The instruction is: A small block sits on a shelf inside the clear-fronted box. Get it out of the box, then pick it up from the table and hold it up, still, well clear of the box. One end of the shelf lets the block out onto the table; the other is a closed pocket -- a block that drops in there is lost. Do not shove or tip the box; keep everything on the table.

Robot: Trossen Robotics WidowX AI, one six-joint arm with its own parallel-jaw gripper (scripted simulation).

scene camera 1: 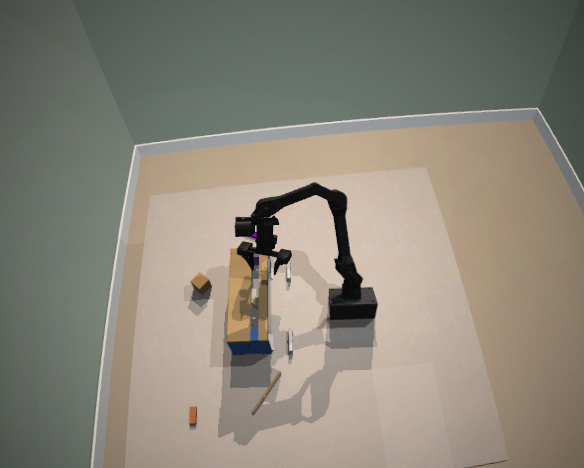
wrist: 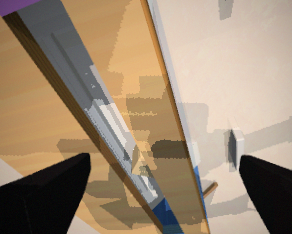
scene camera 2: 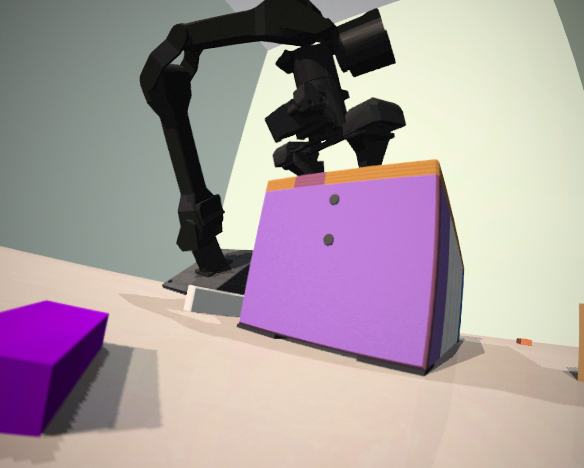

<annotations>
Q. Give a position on a long box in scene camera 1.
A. At 249,331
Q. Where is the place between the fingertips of my gripper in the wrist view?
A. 165,162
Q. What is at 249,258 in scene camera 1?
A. My gripper.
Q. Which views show the long box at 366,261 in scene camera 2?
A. Scene camera 1, the wrist view and scene camera 2: all of them.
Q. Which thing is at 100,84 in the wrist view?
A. A long box.
</annotations>
